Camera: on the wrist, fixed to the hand. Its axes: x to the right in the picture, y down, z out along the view.
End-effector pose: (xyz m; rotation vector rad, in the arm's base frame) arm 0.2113 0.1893 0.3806 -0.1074 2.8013 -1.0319
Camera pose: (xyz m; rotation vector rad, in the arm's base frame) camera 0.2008 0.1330 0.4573 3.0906 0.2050 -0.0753
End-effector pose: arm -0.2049 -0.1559 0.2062 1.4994 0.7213 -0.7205
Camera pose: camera -0.2730 -0.1283 0.1448 1.3376 -1.2047 2.1634
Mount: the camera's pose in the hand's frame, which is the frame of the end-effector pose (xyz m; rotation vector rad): 0.0080 -0.0925 -0.0234 0.2383 1.0111 2.8882
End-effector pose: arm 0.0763 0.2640 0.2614 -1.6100 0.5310 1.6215
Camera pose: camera 0.1623 0.3048 0.2718 0.0147 -1.8035 -0.3768
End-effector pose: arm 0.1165 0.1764 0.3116 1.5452 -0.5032 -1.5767
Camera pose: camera 0.1132 0.2281 0.2311 0.1688 -1.1406 1.3660
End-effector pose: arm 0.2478 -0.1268 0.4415 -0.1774 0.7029 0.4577
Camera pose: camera 0.2823 -0.2133 0.4191 -0.8437 -1.0981 -2.1665
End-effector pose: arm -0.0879 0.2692 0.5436 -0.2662 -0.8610 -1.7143
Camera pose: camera -0.1688 0.2560 0.4942 -0.1365 0.4726 1.0537
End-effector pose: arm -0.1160 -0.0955 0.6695 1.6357 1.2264 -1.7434
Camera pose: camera -0.1799 -0.0276 0.6915 1.6749 -1.3005 0.8810
